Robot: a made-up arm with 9 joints.
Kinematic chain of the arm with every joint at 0, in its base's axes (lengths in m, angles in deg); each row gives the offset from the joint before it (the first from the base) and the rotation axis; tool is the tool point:
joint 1: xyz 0 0 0.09 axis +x
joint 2: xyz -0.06 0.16 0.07 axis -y
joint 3: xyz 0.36 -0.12 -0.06 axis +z
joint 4: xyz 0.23 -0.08 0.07 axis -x
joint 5: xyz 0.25 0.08 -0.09 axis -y
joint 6: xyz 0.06 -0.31 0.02 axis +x
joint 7: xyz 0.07 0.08 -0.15 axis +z
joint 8: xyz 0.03 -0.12 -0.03 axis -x
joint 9: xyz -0.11 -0.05 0 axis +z
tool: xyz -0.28 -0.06 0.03
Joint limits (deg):
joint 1: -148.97..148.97
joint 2: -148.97..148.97
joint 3: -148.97..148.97
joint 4: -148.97..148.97
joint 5: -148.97..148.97
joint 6: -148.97..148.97
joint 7: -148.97..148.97
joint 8: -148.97..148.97
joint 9: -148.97..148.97
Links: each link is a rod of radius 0.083 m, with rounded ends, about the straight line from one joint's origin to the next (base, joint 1, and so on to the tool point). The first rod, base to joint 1, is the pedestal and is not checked.
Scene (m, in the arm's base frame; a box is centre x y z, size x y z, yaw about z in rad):
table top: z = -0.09
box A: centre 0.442 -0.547 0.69 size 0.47 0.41 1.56 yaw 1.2
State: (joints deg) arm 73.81 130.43 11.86 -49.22 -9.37 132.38 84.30 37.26 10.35
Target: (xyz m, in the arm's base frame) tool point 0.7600 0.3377 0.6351
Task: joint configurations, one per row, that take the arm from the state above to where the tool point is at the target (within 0.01 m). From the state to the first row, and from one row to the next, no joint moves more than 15 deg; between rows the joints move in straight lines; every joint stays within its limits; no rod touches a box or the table.
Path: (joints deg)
1: 59.18 119.02 20.94 -43.24 -11.51 132.43 84.95 29.90 13.40
2: 44.54 107.61 30.02 -37.25 -13.65 132.47 85.60 22.55 16.45
3: 29.91 96.20 39.10 -31.27 -15.79 132.52 86.25 15.19 19.50
4: 15.27 84.79 48.18 -25.29 -17.93 132.57 86.90 7.83 22.55
5: 17.98 72.08 43.98 -30.74 -22.56 125.62 84.46 18.71 21.01
6: 20.68 59.36 39.77 -36.20 -27.18 118.67 82.03 29.59 19.47
7: 23.39 46.65 35.57 -41.65 -31.81 111.72 79.59 40.47 17.94

